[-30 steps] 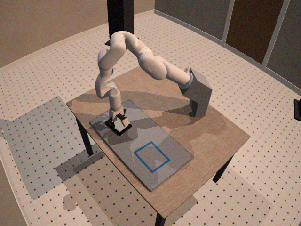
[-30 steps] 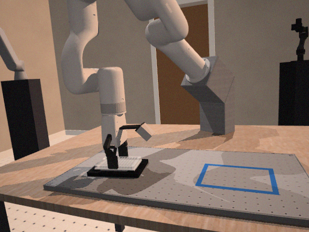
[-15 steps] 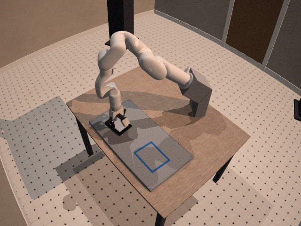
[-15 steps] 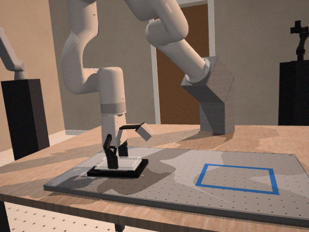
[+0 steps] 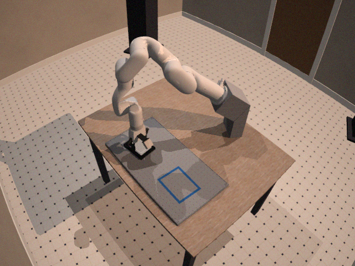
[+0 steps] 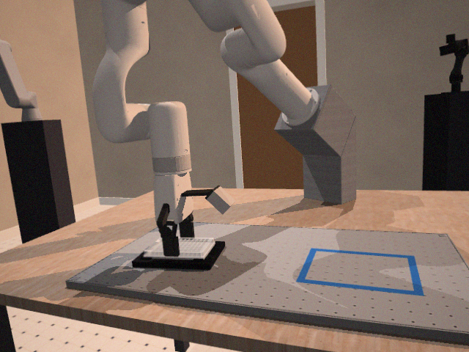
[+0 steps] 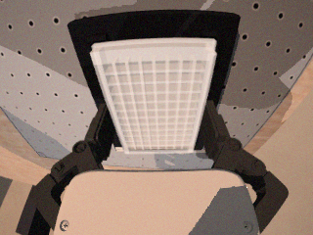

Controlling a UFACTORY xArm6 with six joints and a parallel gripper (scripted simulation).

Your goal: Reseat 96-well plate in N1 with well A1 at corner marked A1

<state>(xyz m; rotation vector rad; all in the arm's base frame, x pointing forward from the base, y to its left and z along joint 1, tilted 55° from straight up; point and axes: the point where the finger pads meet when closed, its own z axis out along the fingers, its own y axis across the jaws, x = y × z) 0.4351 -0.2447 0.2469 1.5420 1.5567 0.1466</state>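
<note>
The black plate nest N1 is 20 mm below my hand. Also, from my hand: 96-well plate: 10 mm below.
</note>
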